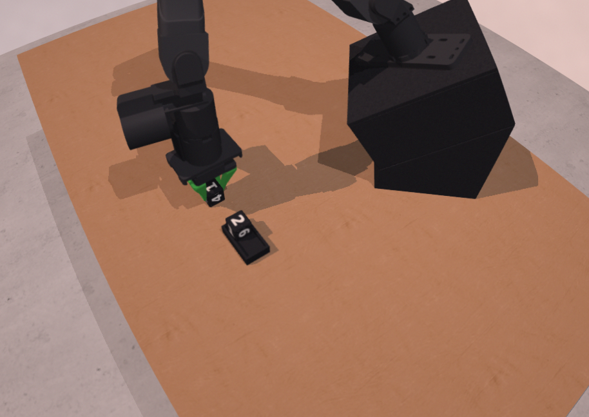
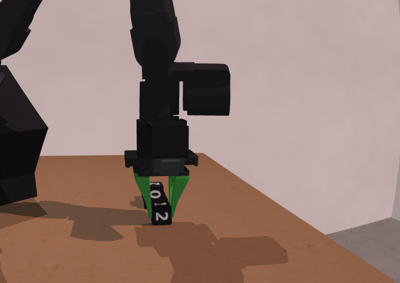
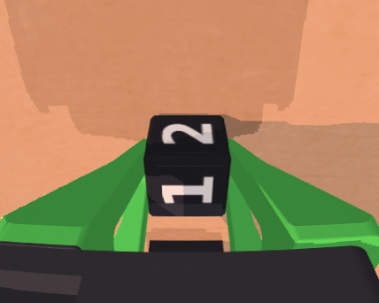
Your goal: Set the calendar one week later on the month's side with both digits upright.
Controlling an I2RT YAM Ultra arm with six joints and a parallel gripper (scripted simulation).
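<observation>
Now: hand 10 cm to the right of the black tray, 3 cm short of it and 1 cm above it.
</observation>
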